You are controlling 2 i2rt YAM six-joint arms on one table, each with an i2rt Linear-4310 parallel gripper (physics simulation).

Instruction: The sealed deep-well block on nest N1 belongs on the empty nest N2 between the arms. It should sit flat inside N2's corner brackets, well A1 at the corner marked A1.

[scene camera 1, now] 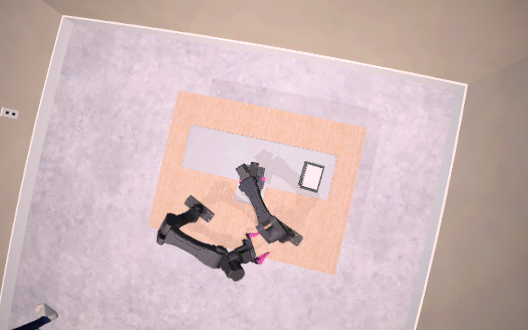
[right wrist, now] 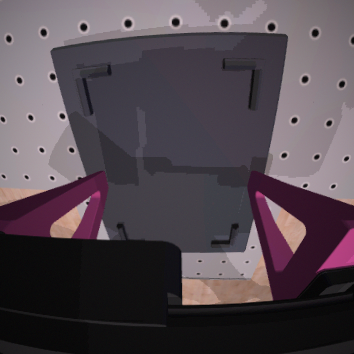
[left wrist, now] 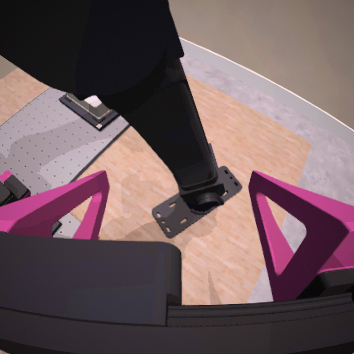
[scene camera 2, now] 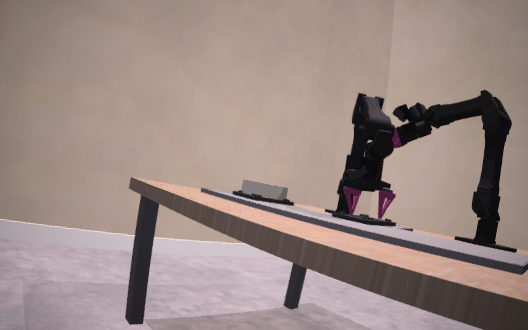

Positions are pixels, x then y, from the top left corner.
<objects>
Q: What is the left gripper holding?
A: Nothing.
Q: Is the right gripper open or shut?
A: Open.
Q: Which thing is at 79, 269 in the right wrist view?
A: The right gripper.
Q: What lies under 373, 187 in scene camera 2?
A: The right gripper.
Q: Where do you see a dark nest plate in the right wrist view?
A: At 177, 121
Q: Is the left gripper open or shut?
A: Open.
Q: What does the right gripper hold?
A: Nothing.
</objects>
